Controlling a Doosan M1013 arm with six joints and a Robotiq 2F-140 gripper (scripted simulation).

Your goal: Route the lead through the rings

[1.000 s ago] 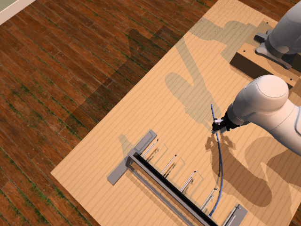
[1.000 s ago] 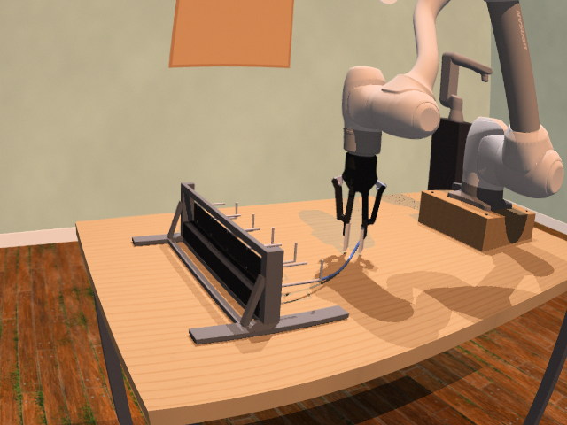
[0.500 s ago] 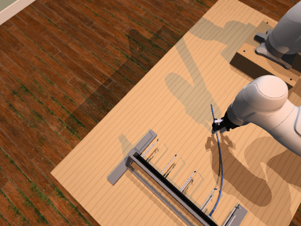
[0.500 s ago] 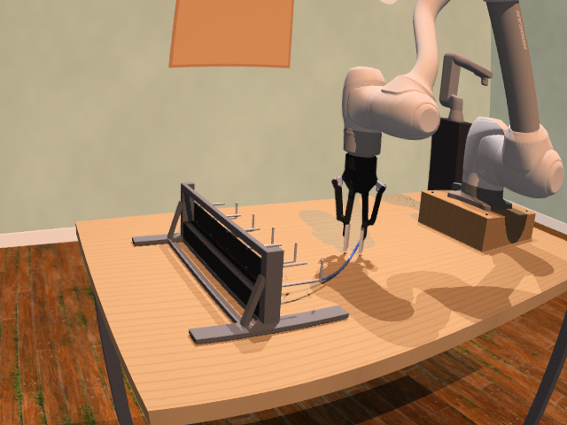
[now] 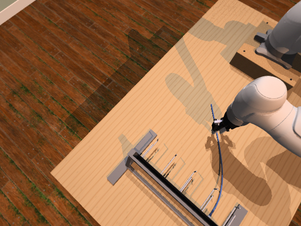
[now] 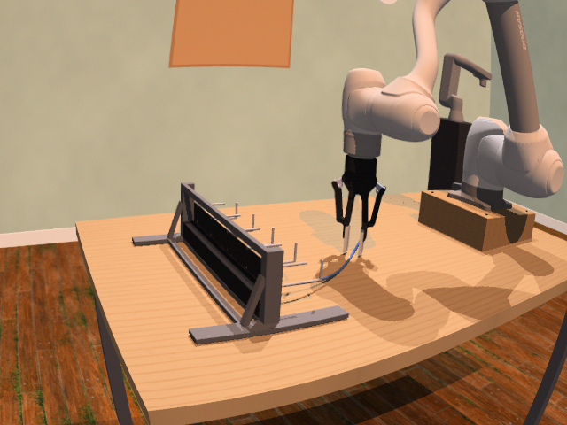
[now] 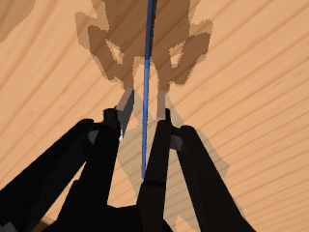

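Right now the lead end is 110 mm behind my hand, 90 mm to the right of it and 40 mm below it. From my hand the other things lie so: dark grey rack 340 mm ahead, 30 mm above, 10 mm to the right.
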